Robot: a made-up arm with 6 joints. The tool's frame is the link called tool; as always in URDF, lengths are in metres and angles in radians. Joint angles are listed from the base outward.
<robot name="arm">
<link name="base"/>
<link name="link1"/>
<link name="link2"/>
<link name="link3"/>
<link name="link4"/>
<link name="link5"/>
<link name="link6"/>
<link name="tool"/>
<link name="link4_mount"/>
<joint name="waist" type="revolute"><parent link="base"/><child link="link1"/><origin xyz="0 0 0.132"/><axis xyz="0 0 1"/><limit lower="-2.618" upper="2.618"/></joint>
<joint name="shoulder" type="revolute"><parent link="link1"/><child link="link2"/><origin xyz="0 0 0"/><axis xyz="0.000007 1 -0.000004"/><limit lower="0" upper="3.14"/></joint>
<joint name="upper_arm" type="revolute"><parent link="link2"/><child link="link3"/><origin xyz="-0.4 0 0.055"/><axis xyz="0.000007 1 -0.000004"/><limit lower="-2.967" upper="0"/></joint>
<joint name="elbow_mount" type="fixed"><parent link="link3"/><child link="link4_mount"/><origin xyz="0.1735 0 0.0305"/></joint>
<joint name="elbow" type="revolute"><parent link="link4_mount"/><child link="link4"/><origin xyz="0.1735 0 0.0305"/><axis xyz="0.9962 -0.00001 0.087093"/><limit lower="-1.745" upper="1.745"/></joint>
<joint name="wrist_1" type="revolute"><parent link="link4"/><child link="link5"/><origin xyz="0 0 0"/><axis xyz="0.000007 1 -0.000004"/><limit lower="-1.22" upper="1.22"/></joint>
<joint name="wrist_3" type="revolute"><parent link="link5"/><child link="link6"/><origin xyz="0.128 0 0.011"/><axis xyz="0.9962 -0.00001 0.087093"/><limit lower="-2.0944" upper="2.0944"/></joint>
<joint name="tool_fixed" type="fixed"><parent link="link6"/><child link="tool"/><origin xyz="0 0 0" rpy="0 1.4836 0"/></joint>
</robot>
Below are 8 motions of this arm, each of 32 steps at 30 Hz.
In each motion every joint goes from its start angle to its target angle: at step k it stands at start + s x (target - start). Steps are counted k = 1, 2, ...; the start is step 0. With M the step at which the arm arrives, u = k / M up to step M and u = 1 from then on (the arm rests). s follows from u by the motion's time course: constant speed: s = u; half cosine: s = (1 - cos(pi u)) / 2; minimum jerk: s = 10 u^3 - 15 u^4 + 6 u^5.
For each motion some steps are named. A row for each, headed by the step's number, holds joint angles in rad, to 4 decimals.
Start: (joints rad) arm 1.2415 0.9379 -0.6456 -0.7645 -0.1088 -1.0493
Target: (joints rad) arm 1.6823 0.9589 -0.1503 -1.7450 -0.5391 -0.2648
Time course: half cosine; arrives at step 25
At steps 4, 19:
4: 1.2688 0.9392 -0.6150 -0.8251 -0.1354 -1.0008
19: 1.6226 0.9561 -0.2174 -1.6121 -0.4808 -0.3711

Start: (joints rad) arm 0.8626 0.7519 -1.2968 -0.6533 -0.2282 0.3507
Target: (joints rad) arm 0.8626 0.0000 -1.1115 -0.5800 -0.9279 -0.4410
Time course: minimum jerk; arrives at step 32
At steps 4, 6, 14, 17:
4: 0.8626 0.7398 -1.2938 -0.6521 -0.2394 0.3380
6: 0.8626 0.7152 -1.2878 -0.6497 -0.2623 0.3121
14: 0.8626 0.4631 -1.2256 -0.6252 -0.4969 0.0467
17: 0.8626 0.3320 -1.1933 -0.6124 -0.6189 -0.0914

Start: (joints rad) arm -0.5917 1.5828 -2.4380 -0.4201 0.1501 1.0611
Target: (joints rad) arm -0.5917 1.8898 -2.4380 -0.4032 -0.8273 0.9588
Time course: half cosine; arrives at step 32
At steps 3, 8, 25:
3: -0.5917 1.5894 -2.4380 -0.4197 0.1291 1.0589
8: -0.5917 1.6278 -2.4380 -0.4176 0.0070 1.0461
25: -0.5917 1.8550 -2.4380 -0.4051 -0.7164 0.9704

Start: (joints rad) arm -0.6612 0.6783 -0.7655 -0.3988 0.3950 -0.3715
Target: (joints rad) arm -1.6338 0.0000 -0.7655 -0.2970 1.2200 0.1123
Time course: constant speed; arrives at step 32
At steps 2, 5, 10, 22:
2: -0.7220 0.6359 -0.7655 -0.3924 0.4466 -0.3413
5: -0.8132 0.5723 -0.7655 -0.3829 0.5239 -0.2959
10: -0.9651 0.4663 -0.7655 -0.3670 0.6528 -0.2203
22: -1.3299 0.2120 -0.7655 -0.3288 0.9622 -0.0389

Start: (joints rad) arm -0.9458 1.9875 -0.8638 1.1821 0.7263 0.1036
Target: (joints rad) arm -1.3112 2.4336 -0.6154 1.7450 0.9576 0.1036
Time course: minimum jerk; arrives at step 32
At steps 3, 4, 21, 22, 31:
3: -0.9484 1.9907 -0.8620 1.1861 0.7279 0.1036
4: -0.9517 1.9947 -0.8598 1.1911 0.7300 0.1036
21: -1.2288 2.3330 -0.6714 1.6180 0.9054 0.1036
22: -1.2454 2.3533 -0.6601 1.6437 0.9160 0.1036
31: -1.3111 2.4335 -0.6155 1.7448 0.9575 0.1036

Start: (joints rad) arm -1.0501 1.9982 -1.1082 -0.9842 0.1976 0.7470
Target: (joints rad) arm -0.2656 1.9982 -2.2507 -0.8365 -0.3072 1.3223
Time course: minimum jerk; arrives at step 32
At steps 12, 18, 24, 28, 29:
12: -0.8342 1.9982 -1.4226 -0.9436 0.0587 0.9053
18: -0.5669 1.9982 -1.8119 -0.8932 -0.1133 1.1014
24: -0.3468 1.9982 -2.1324 -0.8518 -0.2549 1.2627
28: -0.2782 1.9982 -2.2324 -0.8389 -0.2991 1.3131
29: -0.2712 1.9982 -2.2426 -0.8376 -0.3036 1.3182

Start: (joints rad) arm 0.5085 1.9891 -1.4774 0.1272 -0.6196 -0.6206
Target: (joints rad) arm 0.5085 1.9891 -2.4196 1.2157 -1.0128 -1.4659
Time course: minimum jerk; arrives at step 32
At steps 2, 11, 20, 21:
2: 0.5085 1.9891 -1.4795 0.1296 -0.6205 -0.6225
11: 0.5085 1.9891 -1.6899 0.3727 -0.7083 -0.8113
20: 0.5085 1.9891 -2.1603 0.9161 -0.9046 -1.2333
21: 0.5085 1.9891 -2.2071 0.9702 -0.9241 -1.2752

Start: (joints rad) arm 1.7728 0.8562 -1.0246 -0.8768 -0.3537 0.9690
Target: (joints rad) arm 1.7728 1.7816 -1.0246 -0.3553 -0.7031 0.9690
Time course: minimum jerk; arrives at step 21
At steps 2, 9, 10, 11, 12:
2: 1.7728 0.8631 -1.0246 -0.8729 -0.3563 0.9690
9: 1.7728 1.1966 -1.0246 -0.6849 -0.4822 0.9690
10: 1.7728 1.2776 -1.0246 -0.6393 -0.5128 0.9690
11: 1.7728 1.3602 -1.0246 -0.5928 -0.5440 0.9690
12: 1.7728 1.4412 -1.0246 -0.5472 -0.5746 0.9690

